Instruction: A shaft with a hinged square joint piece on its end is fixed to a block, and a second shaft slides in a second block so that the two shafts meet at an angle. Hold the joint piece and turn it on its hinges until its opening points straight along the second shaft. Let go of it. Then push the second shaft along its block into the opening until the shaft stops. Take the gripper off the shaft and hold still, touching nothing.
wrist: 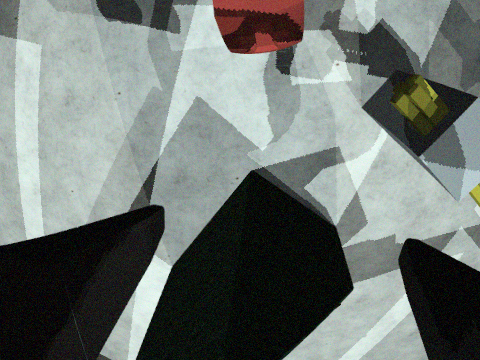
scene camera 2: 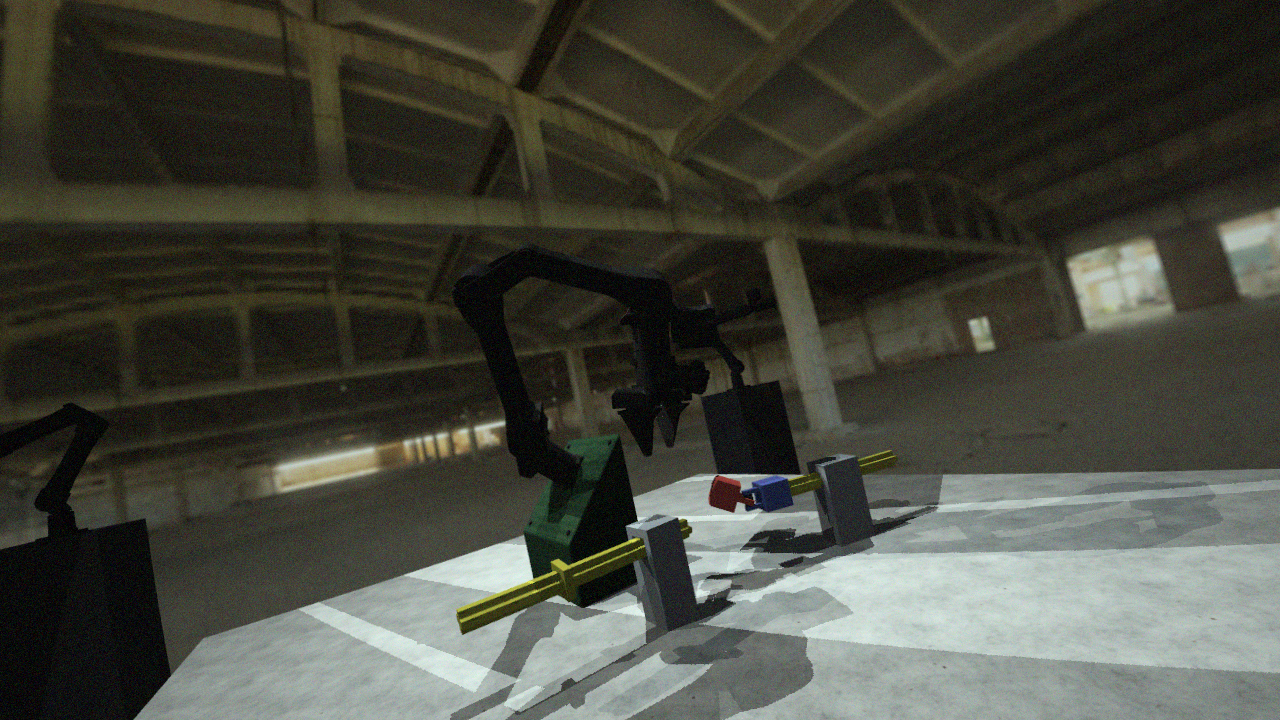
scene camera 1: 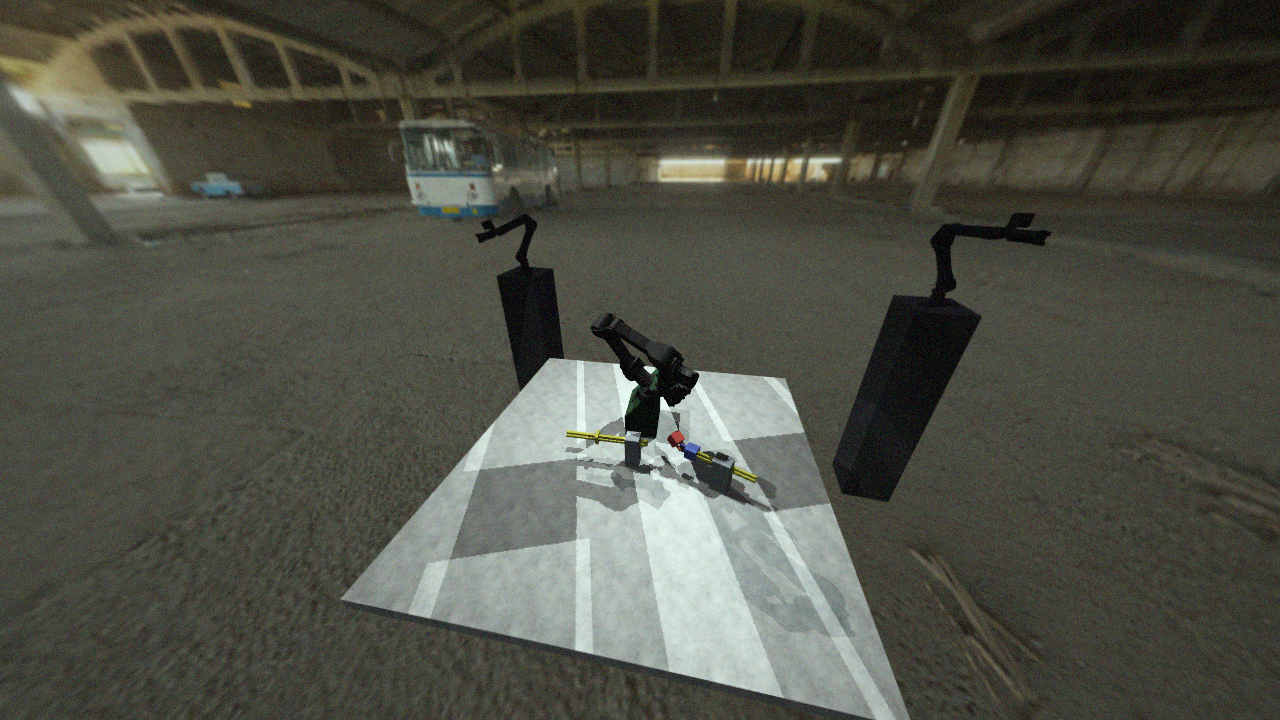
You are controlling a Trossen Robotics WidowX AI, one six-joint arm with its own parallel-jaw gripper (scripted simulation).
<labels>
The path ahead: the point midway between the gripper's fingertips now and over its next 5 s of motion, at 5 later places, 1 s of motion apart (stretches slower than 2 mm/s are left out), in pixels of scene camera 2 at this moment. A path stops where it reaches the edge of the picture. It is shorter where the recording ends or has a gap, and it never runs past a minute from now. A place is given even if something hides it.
My gripper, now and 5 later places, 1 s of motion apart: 659, 451; 671, 502; 713, 499; 717, 516; 723, 526; 734, 533
</labels>
